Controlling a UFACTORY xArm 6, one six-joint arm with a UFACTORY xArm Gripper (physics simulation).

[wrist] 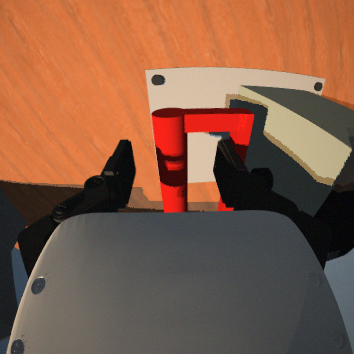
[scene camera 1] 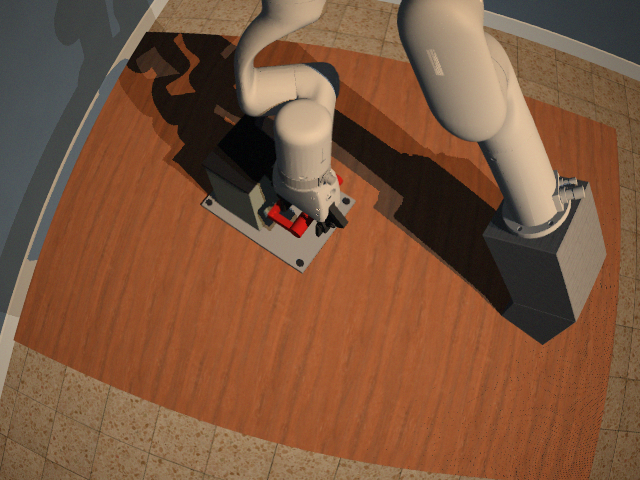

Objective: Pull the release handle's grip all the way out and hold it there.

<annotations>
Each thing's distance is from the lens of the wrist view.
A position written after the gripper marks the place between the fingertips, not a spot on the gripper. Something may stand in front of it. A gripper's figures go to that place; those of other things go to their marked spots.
gripper (wrist: 174, 154): 0.13 m
light grey base plate (wrist: 198, 86): 0.21 m
</annotations>
